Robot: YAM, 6 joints.
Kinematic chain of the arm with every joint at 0, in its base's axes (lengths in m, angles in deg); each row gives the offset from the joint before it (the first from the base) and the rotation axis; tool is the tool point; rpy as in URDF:
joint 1: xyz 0 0 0.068 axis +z
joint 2: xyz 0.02 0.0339 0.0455 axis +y
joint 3: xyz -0.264 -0.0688 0 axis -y
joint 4: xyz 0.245 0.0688 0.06 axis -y
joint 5: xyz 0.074 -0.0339 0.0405 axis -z
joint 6: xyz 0.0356 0 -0.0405 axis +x
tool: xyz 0 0 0 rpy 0 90 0
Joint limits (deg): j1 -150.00..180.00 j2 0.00..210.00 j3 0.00..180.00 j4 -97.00..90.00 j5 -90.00..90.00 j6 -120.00..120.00
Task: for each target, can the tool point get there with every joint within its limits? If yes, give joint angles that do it. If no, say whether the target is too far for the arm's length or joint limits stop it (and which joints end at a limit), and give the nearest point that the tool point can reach.
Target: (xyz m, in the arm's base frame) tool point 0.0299 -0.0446 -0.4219
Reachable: no: joint limits stop it (at a limit: joint 2) | nearest point 0.0508 -0.0757 -0.3443 | short by 0.086 m
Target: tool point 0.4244 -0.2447 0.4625
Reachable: yes | joints -26.10 126.93 137.74 11.45 68.14 -30.63
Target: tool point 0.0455 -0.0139 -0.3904
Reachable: no: joint limits stop it (at a limit: joint 2) | nearest point 0.0732 -0.0224 -0.3368 | short by 0.061 m
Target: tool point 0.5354 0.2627 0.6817
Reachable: no: too far | nearest point 0.4181 0.2051 0.5529 | short by 0.184 m
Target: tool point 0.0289 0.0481 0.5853
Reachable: yes | joints 92.96 48.11 85.12 24.52 61.63 51.52
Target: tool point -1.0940 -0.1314 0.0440
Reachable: no: too far | nearest point -0.6433 -0.0093 0.0732 | short by 0.468 m
